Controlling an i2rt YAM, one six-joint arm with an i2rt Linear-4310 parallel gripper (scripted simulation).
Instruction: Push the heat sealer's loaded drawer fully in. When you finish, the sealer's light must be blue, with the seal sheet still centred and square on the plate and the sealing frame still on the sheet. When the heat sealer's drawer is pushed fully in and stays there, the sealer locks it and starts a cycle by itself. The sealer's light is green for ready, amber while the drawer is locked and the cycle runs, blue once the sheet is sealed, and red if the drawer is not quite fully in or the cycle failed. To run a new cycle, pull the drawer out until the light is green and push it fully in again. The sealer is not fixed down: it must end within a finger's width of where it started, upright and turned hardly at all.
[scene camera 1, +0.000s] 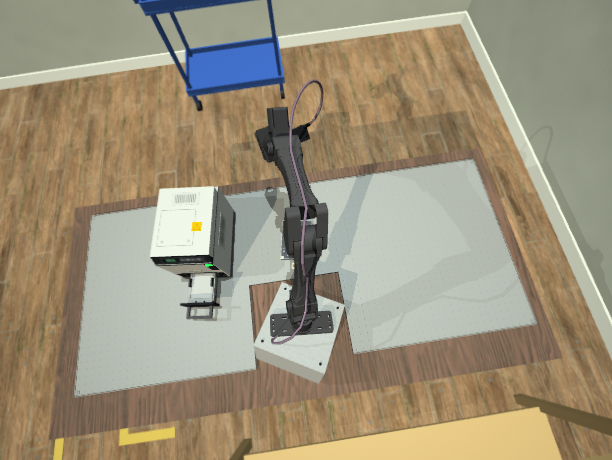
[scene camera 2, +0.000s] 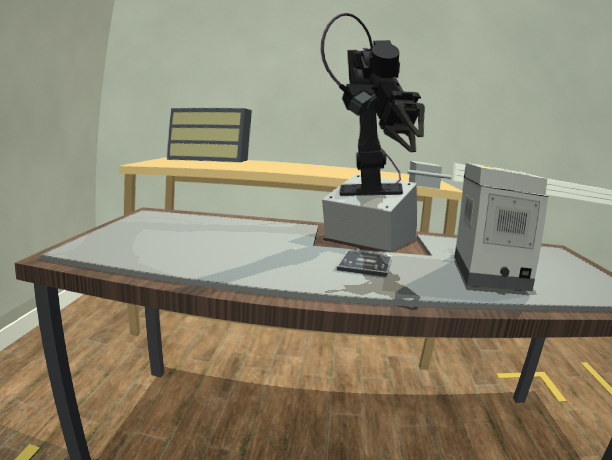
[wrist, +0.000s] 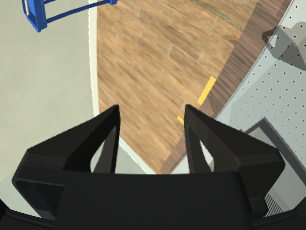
I see my gripper (scene camera 2: 416, 144) and a dark plate (scene camera 2: 364, 269).
My gripper is seen too in the wrist view (wrist: 152, 112).
